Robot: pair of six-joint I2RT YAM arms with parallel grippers.
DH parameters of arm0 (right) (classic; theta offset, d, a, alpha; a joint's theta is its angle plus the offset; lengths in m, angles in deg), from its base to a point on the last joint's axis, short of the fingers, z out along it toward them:
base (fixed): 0 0 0 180
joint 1: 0 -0.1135 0.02 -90
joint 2: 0 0 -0.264 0
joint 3: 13.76 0 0.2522 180
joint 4: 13.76 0 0.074 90
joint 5: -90 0 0 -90
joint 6: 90 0.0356 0 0
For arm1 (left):
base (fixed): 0 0 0 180
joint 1: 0 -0.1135 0.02 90
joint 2: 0 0 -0.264 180
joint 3: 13.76 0 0.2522 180
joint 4: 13.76 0 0.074 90
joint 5: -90 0 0 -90
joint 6: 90 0.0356 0 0
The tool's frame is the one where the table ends.
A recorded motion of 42 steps. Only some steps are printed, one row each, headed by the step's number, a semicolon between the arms.
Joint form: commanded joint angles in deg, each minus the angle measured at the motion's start. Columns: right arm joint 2, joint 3, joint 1, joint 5, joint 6, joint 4; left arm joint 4, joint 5, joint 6, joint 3, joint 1, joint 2.
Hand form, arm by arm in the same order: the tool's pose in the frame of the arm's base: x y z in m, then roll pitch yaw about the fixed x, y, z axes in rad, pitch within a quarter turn. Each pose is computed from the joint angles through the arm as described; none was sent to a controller.
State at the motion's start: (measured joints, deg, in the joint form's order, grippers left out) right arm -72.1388 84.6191 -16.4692 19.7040 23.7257 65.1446; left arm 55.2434 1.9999 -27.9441 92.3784 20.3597 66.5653
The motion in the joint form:
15: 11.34 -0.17 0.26 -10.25 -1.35 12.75; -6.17 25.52 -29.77 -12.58 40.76 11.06
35: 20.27 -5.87 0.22 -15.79 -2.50 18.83; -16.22 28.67 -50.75 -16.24 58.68 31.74
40: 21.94 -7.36 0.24 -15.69 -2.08 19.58; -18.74 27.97 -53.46 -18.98 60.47 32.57
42: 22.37 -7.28 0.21 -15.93 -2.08 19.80; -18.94 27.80 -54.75 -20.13 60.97 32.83
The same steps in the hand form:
15: 0.1475 0.0490 0.4086 2.7339 0.5116 2.9793; 0.1487 -0.2355 0.3635 -2.5911 0.7078 -2.8003
35: 0.1029 0.0325 0.3935 2.8514 0.5071 2.9992; 0.0859 -0.3481 0.2462 -2.6694 0.5619 -2.8684
40: 0.0957 0.0305 0.3887 2.8508 0.4954 2.9933; 0.0745 -0.3501 0.2290 -2.6664 0.5314 -2.8679
42: 0.0933 0.0297 0.3894 2.8520 0.5014 2.9922; 0.0711 -0.3486 0.2217 -2.6793 0.5211 -2.8671

